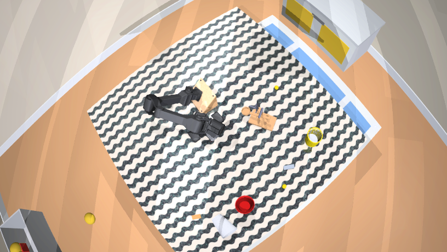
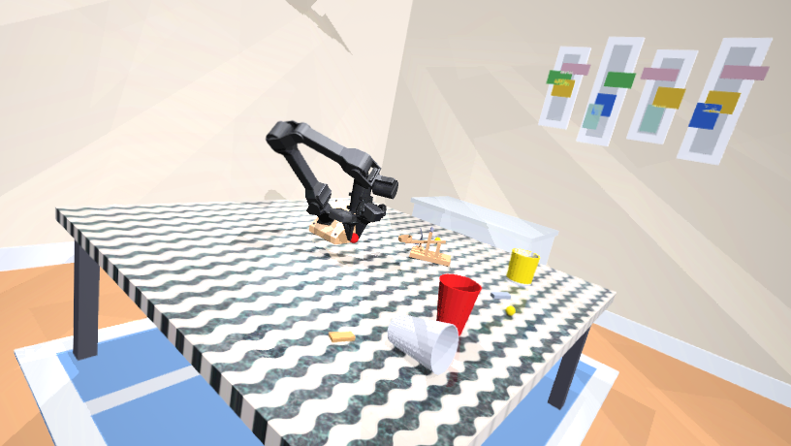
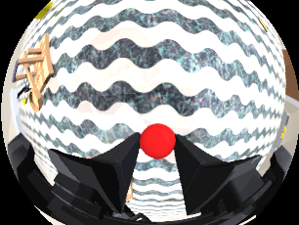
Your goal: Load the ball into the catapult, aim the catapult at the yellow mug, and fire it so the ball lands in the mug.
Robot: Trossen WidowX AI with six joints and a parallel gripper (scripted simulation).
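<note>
Now: gripper tip 110 mm short of the wooden catapult, 260 mm to the right of it and 10 mm above it. Round my gripper tip: red ball (10 mm above); red cup (410 mm ahead, 150 mm to the right, 30 mm below); tan block (280 mm ahead, 370 mm to the right, 60 mm below).
</note>
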